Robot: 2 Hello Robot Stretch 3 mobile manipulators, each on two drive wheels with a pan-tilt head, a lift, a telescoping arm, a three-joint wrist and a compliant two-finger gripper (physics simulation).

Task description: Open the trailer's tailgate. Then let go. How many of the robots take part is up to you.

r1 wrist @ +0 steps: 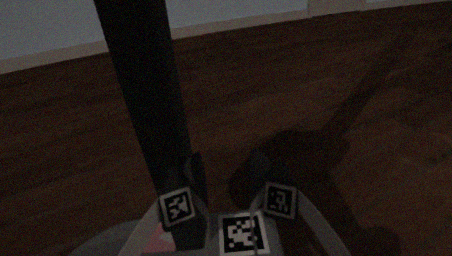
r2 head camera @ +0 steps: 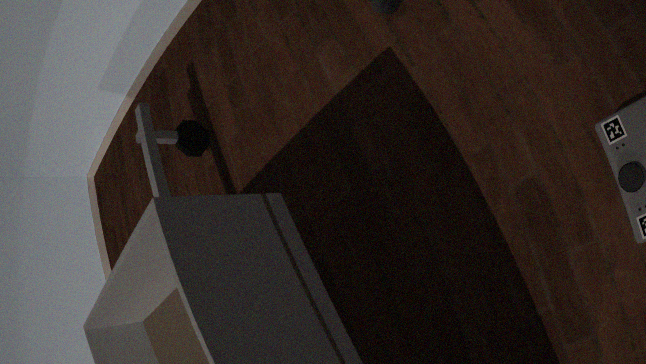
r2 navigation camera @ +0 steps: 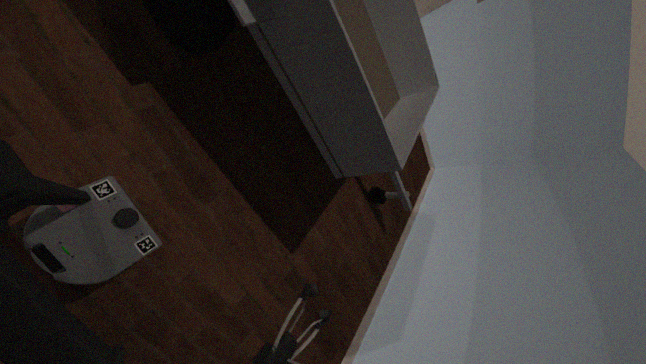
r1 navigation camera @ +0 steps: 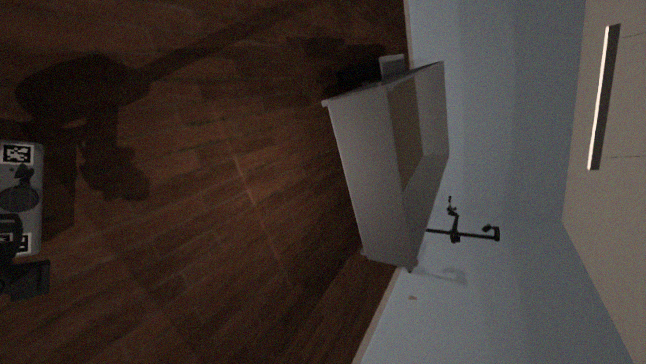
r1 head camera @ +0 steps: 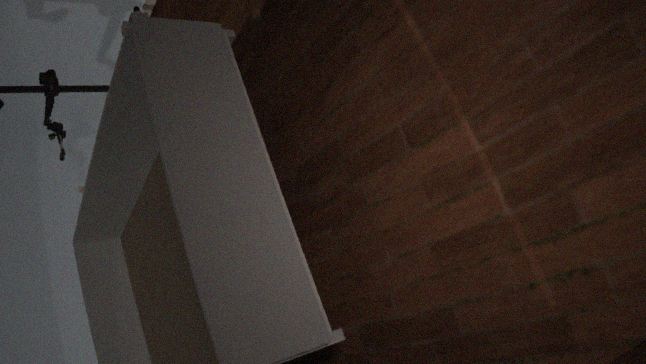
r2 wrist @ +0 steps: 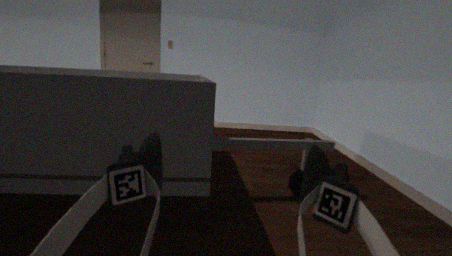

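The trailer (r1 head camera: pixel 115 150) (r1 navigation camera: pixel 435 110) (r2 head camera: pixel 225 250) (r2 navigation camera: pixel 310 75) (r2 wrist: pixel 100 125) is an open pale box. Its end panel facing r1, which looks like the tailgate (r1 head camera: pixel 215 175) (r1 navigation camera: pixel 370 165), stands upright, with small tabs at its lower corners. The tailgate is not identifiable in the r2 views. The r1 gripper (r1 wrist: pixel 229 172) is partly open and empty, above the floor beside r1's own dark mast; the trailer does not show in the r1 wrist view. The r2 gripper (r2 navigation camera: pixel 317 302) (r2 wrist: pixel 234 160) is wide open and empty, apart from the trailer, facing its long side near the drawbar end.
The drawbar (r2 head camera: pixel 147 145) (r2 navigation camera: pixel 400 192) (r2 wrist: pixel 280 144) with a dark jockey wheel (r2 head camera: pixel 192 138) (r2 navigation camera: pixel 376 195) extends from the far end. A fender (r1 navigation camera: pixel 392 65) juts from the side. In the r1 head view, r2's mast (r1 head camera: pixel 82 89) stands beyond the trailer. Walls rise behind.
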